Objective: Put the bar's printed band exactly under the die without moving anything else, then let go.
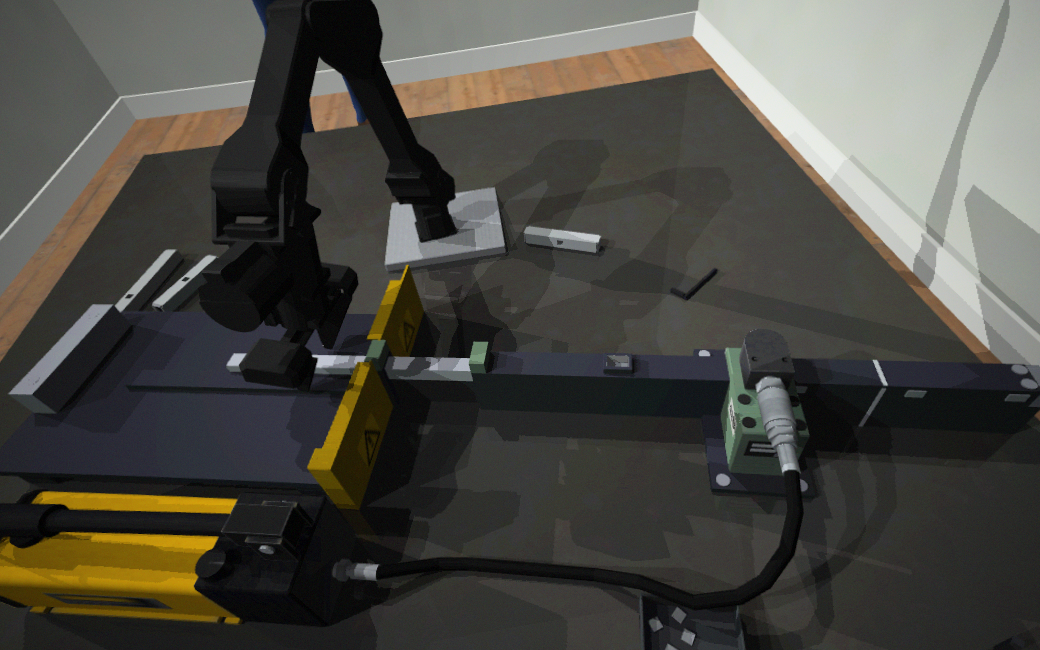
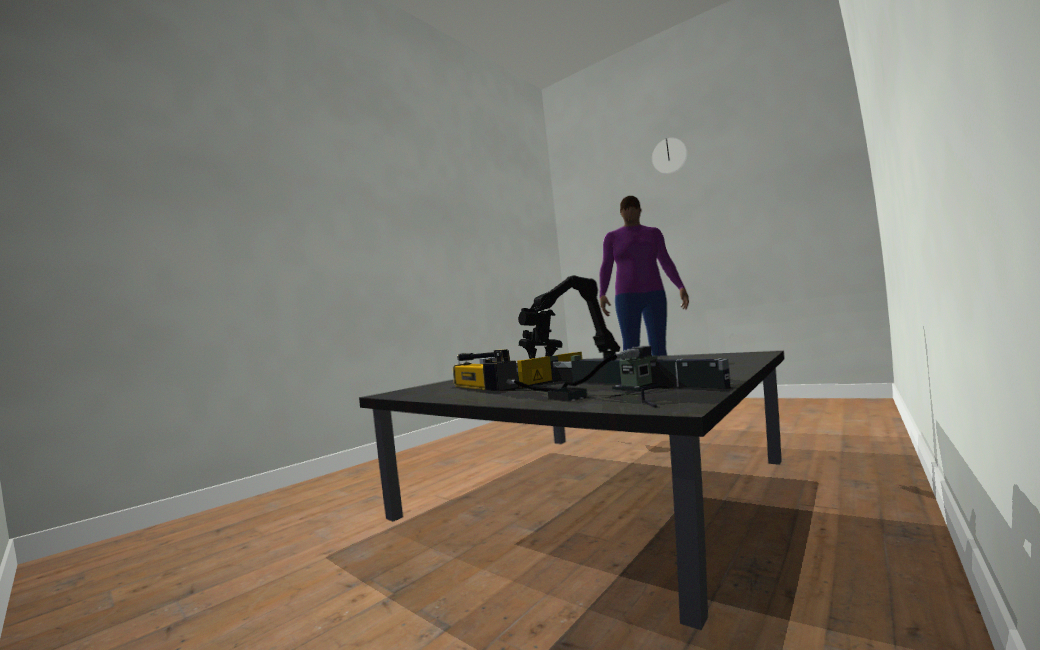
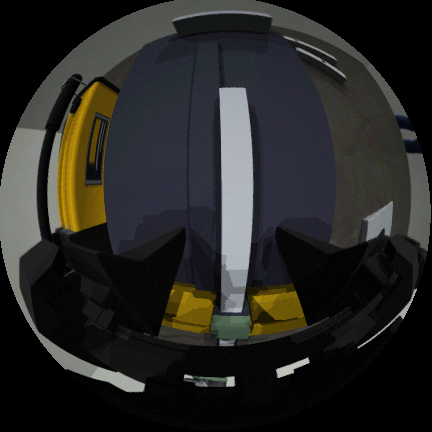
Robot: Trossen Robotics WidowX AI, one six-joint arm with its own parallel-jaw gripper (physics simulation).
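Frame: origin at the arm's base, x right, y ahead, z up, level; centimetres.
Where they show: gripper, fingertip midpoint: (image 1: 317, 368) (image 3: 231, 232); arm's base at its link origin: (image 1: 435, 228).
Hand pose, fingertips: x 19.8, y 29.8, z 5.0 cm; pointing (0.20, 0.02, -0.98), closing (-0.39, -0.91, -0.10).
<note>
Things, the pixels of their top centre, and the offset from my fingertips. "*": a spot on its surface instead.
- second green guide at a spot on its surface: (image 1: 480, 357) * dx -19.8, dy +8.9, dz +3.4 cm
- green press at a spot on its surface: (image 1: 736, 448) * dx -42.2, dy +27.1, dz -0.5 cm
- dark beam at a spot on its surface: (image 1: 567, 363) * dx -29.3, dy +12.0, dz +1.7 cm
- yellow pump at a spot on its surface: (image 1: 115, 567) * dx +17.7, dy +20.0, dz +2.5 cm
- grey block at a spot on its surface: (image 1: 69, 356) * dx +29.1, dy -11.2, dz +2.9 cm
- loose bar at its top centre: (image 1: 561, 234) dx -38.9, dy -18.0, dz -3.9 cm
- hex key at its top centre: (image 1: 694, 278) dx -53.8, dy -1.7, dz -5.3 cm
The long pale bar (image 1: 429, 369) (image 3: 237, 150) lies along the dark bed, through a green guide (image 1: 375, 354) (image 3: 230, 326) between the yellow guards, and reaches a second green guide (image 1: 480, 357). No printed band can be made out on it. The green press (image 1: 736, 448) (image 2: 635, 373) stands over the dark beam (image 1: 567, 363) at the right, with a dark head on top. The die cannot be told apart. My gripper (image 1: 315, 361) (image 2: 542, 352) (image 3: 231, 232) is open and empty, its fingers on either side of the bar, left of the guards. Contact with the bar cannot be told.
Yellow guards (image 1: 356, 436) (image 3: 192, 305) stand beside the bar. A yellow pump (image 1: 115, 567) (image 3: 85, 160) and its cable (image 1: 575, 571) lie in front. A grey block (image 1: 69, 356) (image 3: 222, 22) sits at the bed's far end. A loose bar (image 1: 562, 239) and hex key (image 1: 696, 285) lie behind.
</note>
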